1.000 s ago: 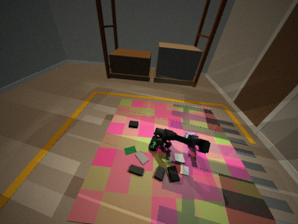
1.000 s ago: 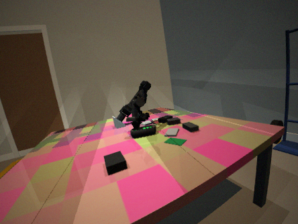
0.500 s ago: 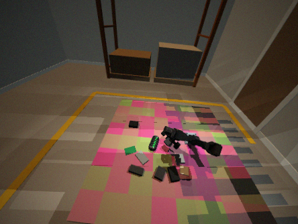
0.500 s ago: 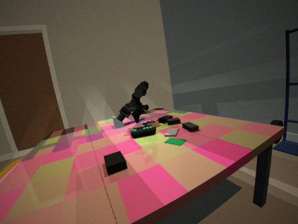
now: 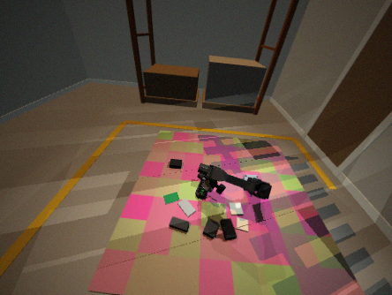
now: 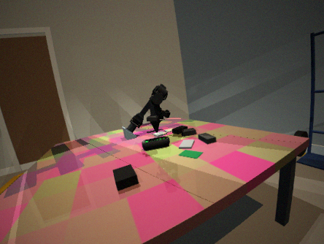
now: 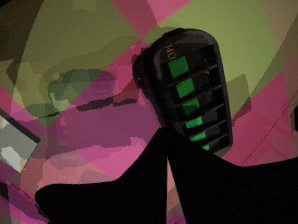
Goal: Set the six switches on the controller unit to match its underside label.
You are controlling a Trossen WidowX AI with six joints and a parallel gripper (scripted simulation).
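Now: gripper tip 13 cm to the right of the grey plate, 12 cm short of it and 7 cm above it. Round my gripper tip: white block: 20 cm behind, 7 cm to the left, 7 cm below; then black box: 29 cm ahead, 23 cm to the right, 6 cm below; then green card: 24 cm ahead, 8 cm to the left, 7 cm below.
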